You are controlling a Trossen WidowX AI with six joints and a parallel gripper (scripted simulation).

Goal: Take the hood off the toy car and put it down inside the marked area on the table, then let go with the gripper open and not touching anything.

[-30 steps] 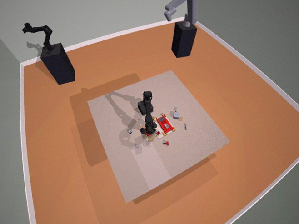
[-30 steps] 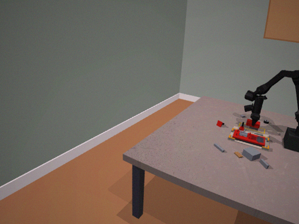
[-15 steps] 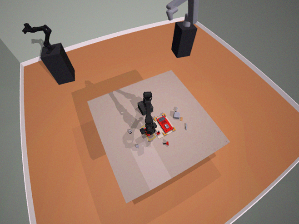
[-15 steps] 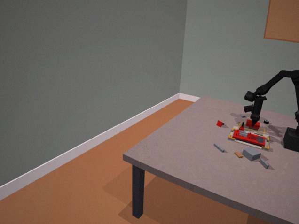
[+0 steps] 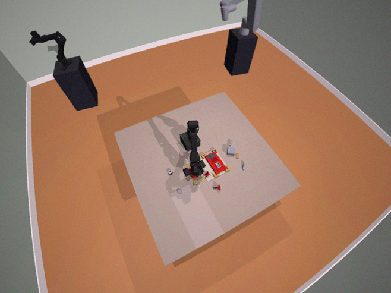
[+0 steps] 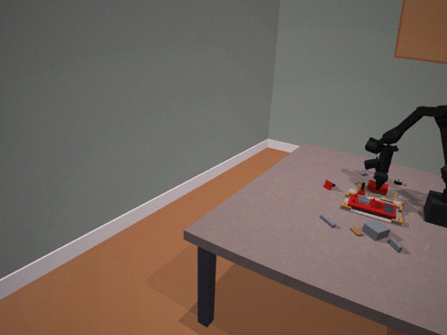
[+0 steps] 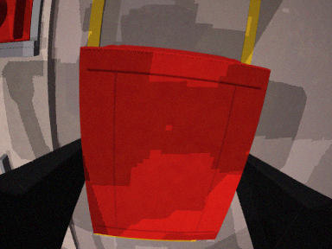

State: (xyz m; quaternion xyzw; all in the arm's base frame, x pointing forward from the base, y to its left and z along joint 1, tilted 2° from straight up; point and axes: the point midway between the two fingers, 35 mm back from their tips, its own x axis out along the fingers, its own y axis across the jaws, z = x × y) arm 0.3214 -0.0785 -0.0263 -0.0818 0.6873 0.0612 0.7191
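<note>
Now: the red hood right at my gripper tip. Round my gripper tip: orange piece (43 cm to the left, 5 cm behind, 2 cm below); then black wheel (20 cm to the right, 7 cm behind, 1 cm below).
</note>
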